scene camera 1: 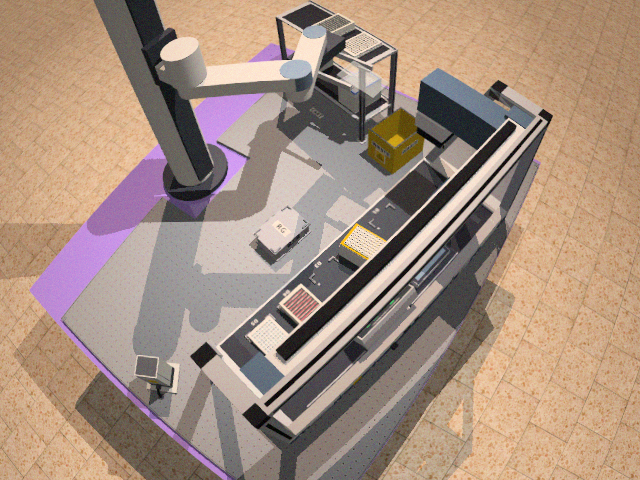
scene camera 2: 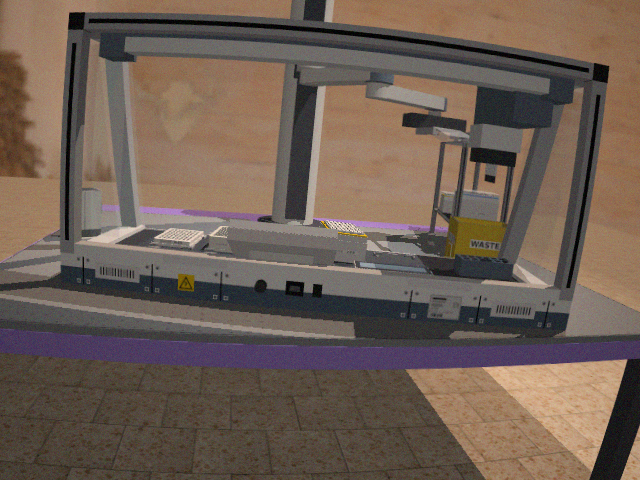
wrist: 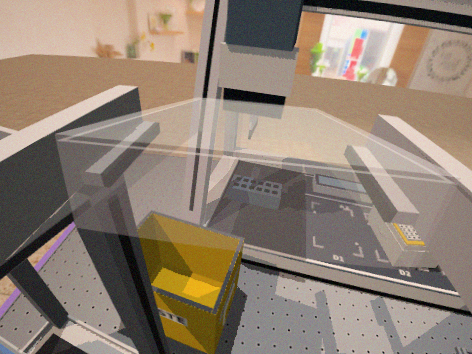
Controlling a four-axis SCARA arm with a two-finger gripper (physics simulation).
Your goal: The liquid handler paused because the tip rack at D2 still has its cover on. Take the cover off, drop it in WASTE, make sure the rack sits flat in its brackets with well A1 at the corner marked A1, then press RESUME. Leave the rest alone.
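Places are measured from the arm's base along level axes (x left, y up, z ahead), in centimetres.
Where they show: gripper, between the fingertips: (scene camera 1: 361,78) (scene camera 2: 453,133) (wrist: 254,121); arm's base, origin of its link: (scene camera 1: 195,172).
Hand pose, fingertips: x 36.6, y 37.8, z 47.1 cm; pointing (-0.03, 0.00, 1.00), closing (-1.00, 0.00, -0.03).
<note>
Each offset is from my fingertips to the centre of the thing.
My gripper (scene camera 1: 351,64) (scene camera 2: 450,130) (wrist: 254,121) is shut on the clear cover {dx -0.1, dy -1.0, dz +0.2 cm} (scene camera 1: 363,77) (scene camera 2: 452,135) (wrist: 280,132), which spans between the fingers high beside the shelf. The yellow WASTE bin {dx +7.6, dy -29.7, dz +9.4 cm} (scene camera 1: 403,157) (scene camera 2: 475,232) (wrist: 190,334) stands below, its top open; in the wrist view it shows low and left of centre. The tip rack (scene camera 1: 364,241) (scene camera 2: 344,227) (wrist: 411,236) at D2 is uncovered, with a yellow rim; I cannot tell if it sits fully flat or where A1 is. The control panel (scene camera 1: 385,314) (scene camera 2: 284,243) stands behind the deck; RESUME is not readable.
A shelf post {dx +5.9, dy -19.0, dz -3.4 cm} (scene camera 1: 362,116) (wrist: 132,300) is very close to the cover; contact is unclear. The blue gantry head (scene camera 1: 460,105) (scene camera 2: 511,107) (wrist: 262,25) hangs past the bin. The RG box {dx -40.6, dy -33.7, dz -3.0 cm} (scene camera 1: 281,229) stands before the deck. A red-striped rack {dx -58.1, dy -29.7, dz +19.0 cm} (scene camera 1: 299,303) and a white rack {dx -70.3, dy -30.6, dz +16.8 cm} (scene camera 1: 267,334) stand on the deck.
</note>
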